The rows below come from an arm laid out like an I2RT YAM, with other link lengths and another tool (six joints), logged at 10 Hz.
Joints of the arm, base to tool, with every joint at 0 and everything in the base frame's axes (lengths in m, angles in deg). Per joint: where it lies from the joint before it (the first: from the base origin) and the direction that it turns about. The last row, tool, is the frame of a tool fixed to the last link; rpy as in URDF.
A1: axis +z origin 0 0 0.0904
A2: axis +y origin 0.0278 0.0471 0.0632
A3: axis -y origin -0.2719 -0.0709 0
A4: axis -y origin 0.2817 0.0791 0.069
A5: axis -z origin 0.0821 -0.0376 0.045
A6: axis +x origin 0.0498 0 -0.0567
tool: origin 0.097 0.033 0.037 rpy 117.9 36.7 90
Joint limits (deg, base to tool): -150..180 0..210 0..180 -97..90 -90..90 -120..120
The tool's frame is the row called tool.
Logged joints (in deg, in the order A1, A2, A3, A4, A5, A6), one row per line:
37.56 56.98 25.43 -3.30 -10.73 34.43
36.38 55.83 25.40 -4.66 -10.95 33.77
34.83 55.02 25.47 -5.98 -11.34 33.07
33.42 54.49 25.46 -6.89 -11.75 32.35
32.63 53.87 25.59 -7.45 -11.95 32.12
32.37 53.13 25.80 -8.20 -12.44 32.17
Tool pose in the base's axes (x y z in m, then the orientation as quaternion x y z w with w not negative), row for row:
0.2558 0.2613 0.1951 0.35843 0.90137 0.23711 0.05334
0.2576 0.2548 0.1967 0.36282 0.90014 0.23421 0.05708
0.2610 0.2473 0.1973 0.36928 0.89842 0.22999 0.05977
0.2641 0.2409 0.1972 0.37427 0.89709 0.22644 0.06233
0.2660 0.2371 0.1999 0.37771 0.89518 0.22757 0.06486
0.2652 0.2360 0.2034 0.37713 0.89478 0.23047 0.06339
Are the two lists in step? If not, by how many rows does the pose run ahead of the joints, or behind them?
They are in step.
